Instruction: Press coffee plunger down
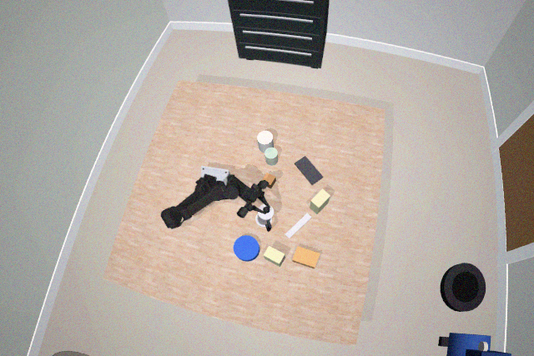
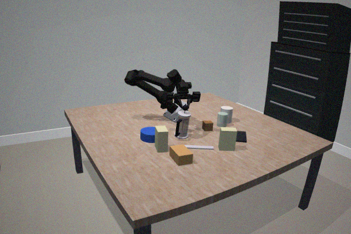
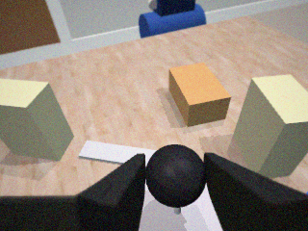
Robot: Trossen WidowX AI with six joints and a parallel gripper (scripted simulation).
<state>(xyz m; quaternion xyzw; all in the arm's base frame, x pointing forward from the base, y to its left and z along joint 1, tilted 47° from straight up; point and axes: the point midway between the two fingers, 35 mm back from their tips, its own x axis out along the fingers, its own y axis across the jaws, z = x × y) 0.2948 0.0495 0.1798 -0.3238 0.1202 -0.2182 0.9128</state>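
The coffee press is 1 cm behind my gripper tip, 1 cm to the right of it and 9 cm below it. Also, from my gripper tip: orange block 21 cm ahead, 14 cm to the right, 15 cm below; then white strip 14 cm ahead, 1 cm to the left, 17 cm below; then blue disc 7 cm behind, 16 cm to the right, 15 cm below.
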